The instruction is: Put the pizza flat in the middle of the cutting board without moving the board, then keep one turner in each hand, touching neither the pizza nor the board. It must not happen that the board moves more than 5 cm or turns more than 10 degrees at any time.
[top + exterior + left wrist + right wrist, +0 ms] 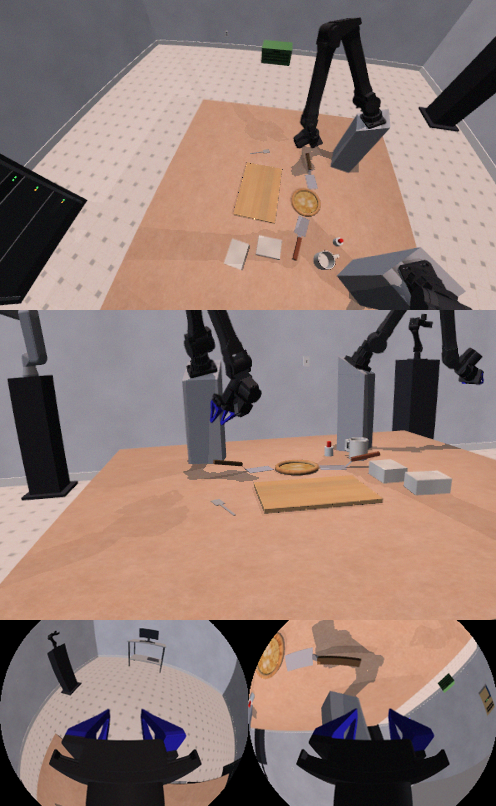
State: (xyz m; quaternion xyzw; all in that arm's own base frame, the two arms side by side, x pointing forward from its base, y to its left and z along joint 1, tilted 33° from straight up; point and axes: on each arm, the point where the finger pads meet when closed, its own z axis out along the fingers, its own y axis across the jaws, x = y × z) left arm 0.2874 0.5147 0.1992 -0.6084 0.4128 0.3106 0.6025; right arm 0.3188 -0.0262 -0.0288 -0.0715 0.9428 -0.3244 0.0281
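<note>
Now: left hand 190 mm short of the turner, 770 mm to the left of it and 300 mm above it. The rest, counted from my left hand: wooden cutting board (430 mm ahead, 1010 mm to the right, 310 mm below); then pizza (150 mm ahead, 980 mm to the right, 320 mm below); then red-capped bottle (20 mm behind, 780 mm to the right, 290 mm below).
</note>
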